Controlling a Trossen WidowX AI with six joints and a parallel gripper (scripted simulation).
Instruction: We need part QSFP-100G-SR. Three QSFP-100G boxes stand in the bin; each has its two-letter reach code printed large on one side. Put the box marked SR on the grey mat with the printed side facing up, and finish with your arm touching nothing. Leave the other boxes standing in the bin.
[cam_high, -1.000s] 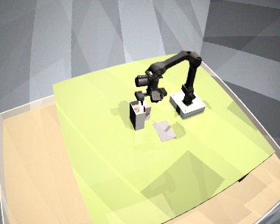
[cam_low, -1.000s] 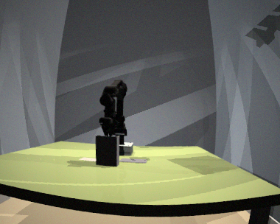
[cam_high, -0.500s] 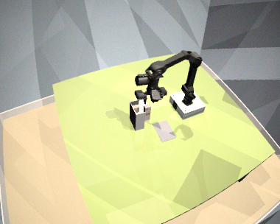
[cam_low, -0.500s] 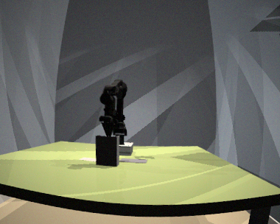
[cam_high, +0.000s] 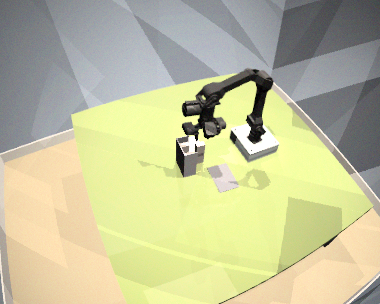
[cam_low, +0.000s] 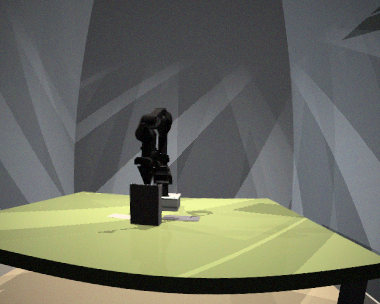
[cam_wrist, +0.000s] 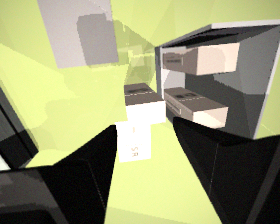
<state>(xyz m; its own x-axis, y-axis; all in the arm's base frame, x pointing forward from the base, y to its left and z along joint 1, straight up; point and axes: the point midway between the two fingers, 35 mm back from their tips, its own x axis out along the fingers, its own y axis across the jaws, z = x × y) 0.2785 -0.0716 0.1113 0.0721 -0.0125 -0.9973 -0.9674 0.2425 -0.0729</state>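
Now: gripper tip 14 cm to the right of the grey mat, 14 cm above it and 3 cm past it. Round my gripper tip: white card (14 cm below, 11 cm to the right, 4 cm behind).
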